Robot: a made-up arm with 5 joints. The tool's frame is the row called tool. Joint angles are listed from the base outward.
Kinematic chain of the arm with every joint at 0, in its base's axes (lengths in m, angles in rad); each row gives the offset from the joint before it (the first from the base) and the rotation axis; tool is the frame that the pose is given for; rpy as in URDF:
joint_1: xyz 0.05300 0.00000 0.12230 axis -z
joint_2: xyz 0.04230 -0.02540 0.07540 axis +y
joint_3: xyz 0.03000 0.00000 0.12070 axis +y
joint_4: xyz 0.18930 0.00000 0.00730 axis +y
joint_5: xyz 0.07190 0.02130 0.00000 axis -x
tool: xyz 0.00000 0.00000 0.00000 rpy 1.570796 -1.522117 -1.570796
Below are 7 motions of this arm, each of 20 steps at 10 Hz.
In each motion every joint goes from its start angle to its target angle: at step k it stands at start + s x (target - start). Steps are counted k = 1, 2, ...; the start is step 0. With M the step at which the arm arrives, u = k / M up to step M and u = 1 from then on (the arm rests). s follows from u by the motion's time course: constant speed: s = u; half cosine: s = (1 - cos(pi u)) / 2; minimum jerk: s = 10 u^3 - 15 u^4 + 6 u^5.
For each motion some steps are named. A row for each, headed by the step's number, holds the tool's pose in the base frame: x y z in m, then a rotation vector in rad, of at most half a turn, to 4 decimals.
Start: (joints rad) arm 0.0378 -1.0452 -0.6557 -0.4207 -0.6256
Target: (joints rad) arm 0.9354 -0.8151 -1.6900 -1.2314 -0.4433
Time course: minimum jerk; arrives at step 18
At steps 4, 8, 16, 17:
4: -0.0803 0.0101 0.5264 -0.6827 2.4015 -0.3273
8: -0.1280 0.0708 0.4860 -0.2086 1.9971 -0.6501
16: -0.0954 0.1901 0.3710 0.2302 1.0516 -1.2922
17: -0.0937 0.1914 0.3690 0.2322 1.0344 -1.3028

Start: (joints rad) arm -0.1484 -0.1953 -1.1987 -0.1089 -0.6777
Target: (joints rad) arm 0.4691 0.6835 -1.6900 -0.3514 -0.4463
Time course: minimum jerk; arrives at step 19
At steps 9, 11, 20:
9: 0.2147 -0.0253 0.5615 0.7349 -2.9259 -0.0739
11: 0.2433 -0.0529 0.5455 0.4867 -2.9523 -0.0973
20: 0.2760 -0.1176 0.5065 0.0382 -2.9492 -0.1461

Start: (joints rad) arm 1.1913 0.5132 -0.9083 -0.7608 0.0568
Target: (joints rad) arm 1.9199 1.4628 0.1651 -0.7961 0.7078
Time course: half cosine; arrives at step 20
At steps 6, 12, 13, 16, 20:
6: 0.1367 -0.3767 0.3218 -1.6185 -1.7659 -0.5912
12: 0.0144 -0.3526 0.0638 -1.3069 -0.7476 -1.0076
13: -0.0006 -0.3267 0.0294 -1.2100 -0.6140 -1.0568
16: -0.0219 -0.2459 -0.0375 -0.9295 -0.3363 -1.1572
20: -0.0228 -0.1963 -0.0617 -0.7573 -0.2188 -1.1997

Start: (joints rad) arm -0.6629 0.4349 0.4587 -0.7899 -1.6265
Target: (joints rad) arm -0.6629 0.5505 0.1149 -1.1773 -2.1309
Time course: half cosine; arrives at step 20
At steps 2, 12, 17, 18, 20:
2: 0.3057 0.1921 0.1457 1.4192 -0.5926 -0.8239
12: 0.3238 0.2062 0.1867 1.9210 -0.4634 -0.9070
17: 0.3285 0.2099 0.2055 2.1509 -0.3544 -0.8981
18: 0.3288 0.2102 0.2074 2.1742 -0.3414 -0.8952
20: 0.3291 0.2104 0.2090 2.1931 -0.3305 -0.8926

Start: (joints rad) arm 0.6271 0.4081 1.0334 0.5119 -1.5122
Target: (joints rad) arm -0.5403 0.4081 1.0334 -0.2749 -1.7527
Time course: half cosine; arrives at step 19
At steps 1, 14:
1: 0.1507 -0.0747 0.0430 -0.2103 0.4123 -2.1508
14: 0.2131 0.0544 0.0406 0.2626 -0.1481 -1.4010

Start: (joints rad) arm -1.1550 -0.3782 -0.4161 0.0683 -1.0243
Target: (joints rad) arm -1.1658 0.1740 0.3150 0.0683 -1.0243
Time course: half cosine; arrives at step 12
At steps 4, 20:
4: 0.1667 0.2493 0.4432 1.7749 -0.8694 0.0552
20: 0.1846 0.2965 0.1909 0.9123 -0.4423 0.0847

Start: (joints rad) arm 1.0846 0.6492 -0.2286 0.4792 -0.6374
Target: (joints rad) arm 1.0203 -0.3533 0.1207 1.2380 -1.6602
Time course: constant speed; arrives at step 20
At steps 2, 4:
2: 0.2173 -0.3147 0.1692 -0.1102 -0.7553 -1.7894
4: 0.2163 -0.3081 0.1891 -0.0690 -0.7600 -1.8828

